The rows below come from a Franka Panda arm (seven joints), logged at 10 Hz.
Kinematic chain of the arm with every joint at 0, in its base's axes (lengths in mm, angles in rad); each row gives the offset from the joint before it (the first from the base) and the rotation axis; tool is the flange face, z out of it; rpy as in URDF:
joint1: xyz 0 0 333 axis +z
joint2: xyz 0 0 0 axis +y
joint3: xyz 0 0 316 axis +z
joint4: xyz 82.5 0 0 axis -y
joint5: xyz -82.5 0 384 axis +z
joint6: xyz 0 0 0 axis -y
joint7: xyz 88 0 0 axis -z
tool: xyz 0 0 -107 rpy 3.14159 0 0
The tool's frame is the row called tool.
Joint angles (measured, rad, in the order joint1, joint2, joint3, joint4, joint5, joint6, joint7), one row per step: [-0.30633, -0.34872, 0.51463, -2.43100, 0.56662, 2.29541, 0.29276]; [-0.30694, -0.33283, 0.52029, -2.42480, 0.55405, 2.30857, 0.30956]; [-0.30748, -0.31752, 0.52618, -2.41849, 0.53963, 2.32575, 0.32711]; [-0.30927, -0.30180, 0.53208, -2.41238, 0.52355, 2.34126, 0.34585]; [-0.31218, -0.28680, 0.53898, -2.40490, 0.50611, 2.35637, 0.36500]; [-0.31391, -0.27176, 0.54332, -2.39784, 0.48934, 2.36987, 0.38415]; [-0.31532, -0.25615, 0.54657, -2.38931, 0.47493, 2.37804, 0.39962]
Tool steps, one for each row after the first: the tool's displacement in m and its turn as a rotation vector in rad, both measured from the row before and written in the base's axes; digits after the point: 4 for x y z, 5 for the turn. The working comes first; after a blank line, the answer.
Tool pose at each row, in the base's axes (x y z in m, rotation vector in rad; the steps are taken from these numbers as rounded here): [0.4471, 0.1123, 0.4364, -2.74604, 0.60734, -0.16973]; [0.4505, 0.1141, 0.4338, -2.74906, 0.61842, -0.17169]; [0.4542, 0.1159, 0.4318, -2.75234, 0.62903, -0.18072]; [0.4579, 0.1172, 0.4294, -2.75631, 0.64132, -0.18734]; [0.4618, 0.1187, 0.4279, -2.76062, 0.65219, -0.19673]; [0.4655, 0.1196, 0.4261, -2.76329, 0.66482, -0.20366]; [0.4692, 0.1206, 0.4243, -2.76522, 0.67364, -0.20448]

[0.0034, 0.0018, -0.0026, -0.00490, 0.00110, -0.00752]; [0.0037, 0.0018, -0.0020, -0.00656, -0.00356, -0.00796]; [0.0037, 0.0013, -0.0024, -0.00702, -0.00153, -0.00874]; [0.0039, 0.0015, -0.0015, -0.00776, -0.00345, -0.00802]; [0.0037, 0.0009, -0.0018, -0.00599, -0.00196, -0.00909]; [0.0037, 0.0010, -0.0018, -0.00338, 0.00128, -0.00590]
